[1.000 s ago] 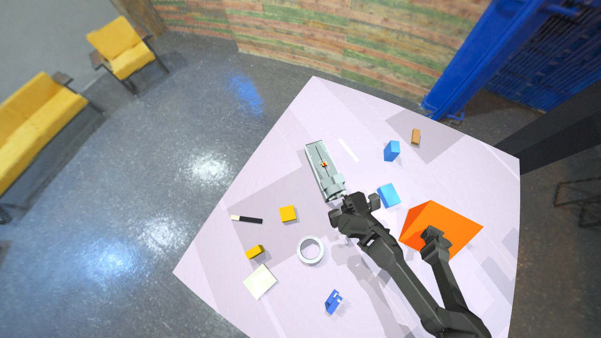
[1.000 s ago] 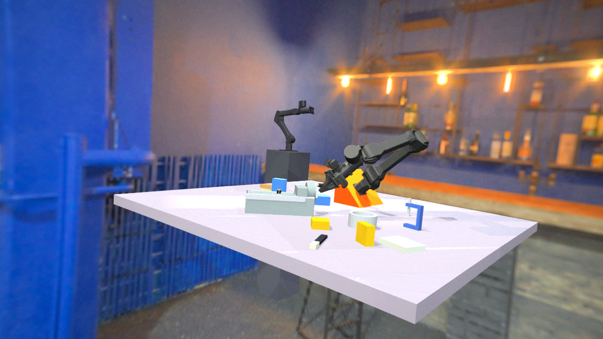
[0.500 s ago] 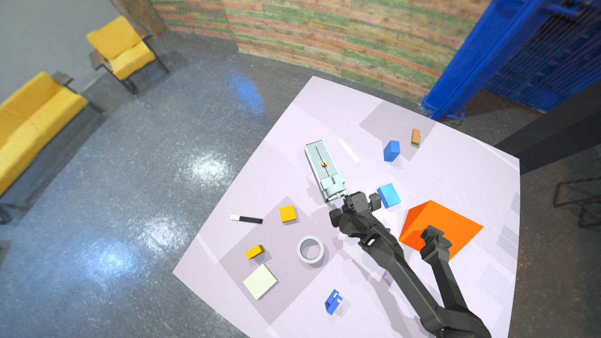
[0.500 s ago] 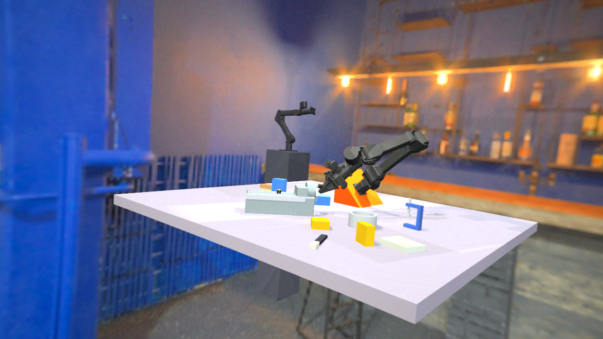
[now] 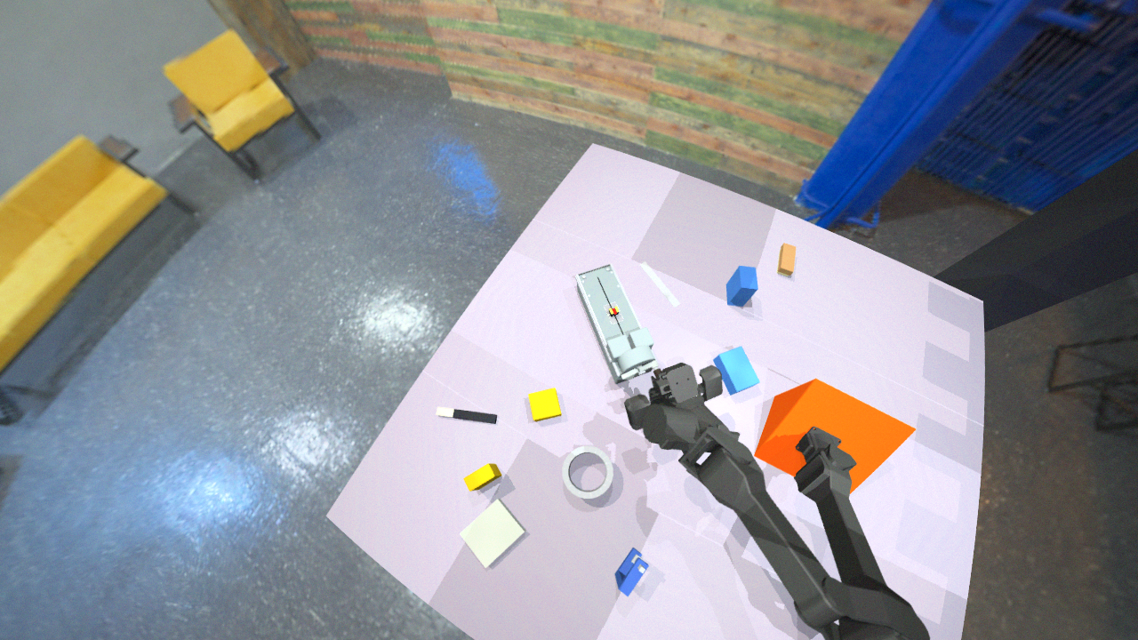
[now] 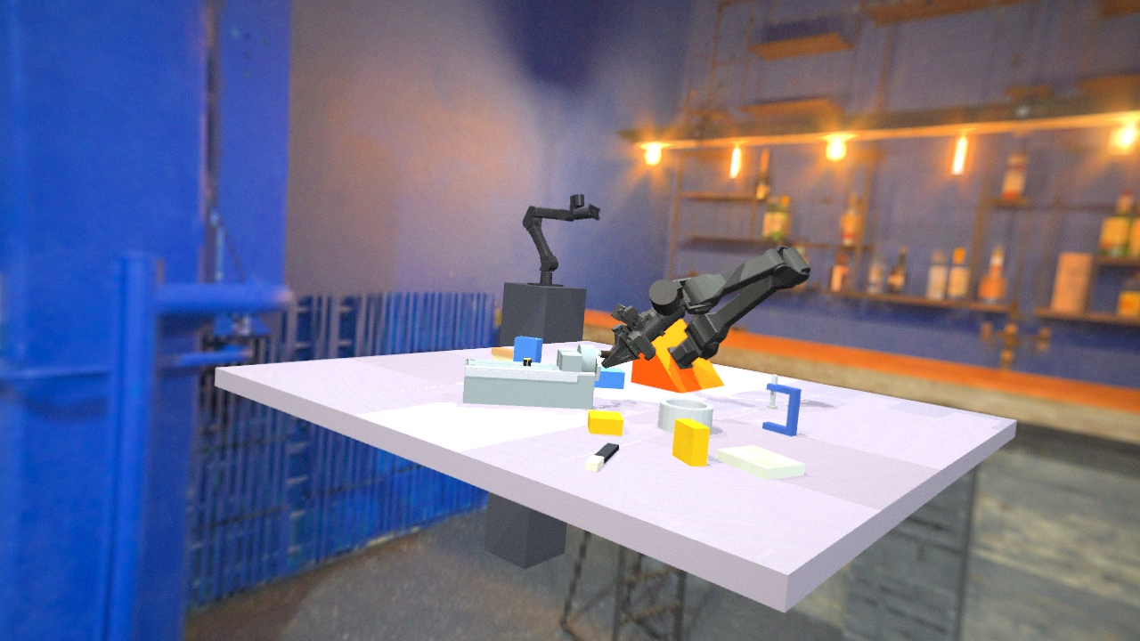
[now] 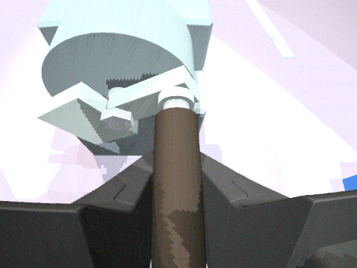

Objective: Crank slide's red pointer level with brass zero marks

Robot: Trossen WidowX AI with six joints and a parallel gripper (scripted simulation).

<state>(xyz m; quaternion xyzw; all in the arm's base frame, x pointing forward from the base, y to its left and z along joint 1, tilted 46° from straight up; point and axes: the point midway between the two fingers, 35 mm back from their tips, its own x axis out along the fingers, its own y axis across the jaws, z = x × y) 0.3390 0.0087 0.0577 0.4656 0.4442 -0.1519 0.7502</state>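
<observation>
Now: the red pointer 14 cm ahead of my gripper tip and 9 cm to the right of it. The rest, counted from my gripper tip: brown crank handle (3 cm above, 1 cm to the left, 1 cm behind); metal strip (25 cm to the right, 9 cm ahead, 8 cm below); blue clamp (35 cm to the left, 13 cm behind, 3 cm below).
</observation>
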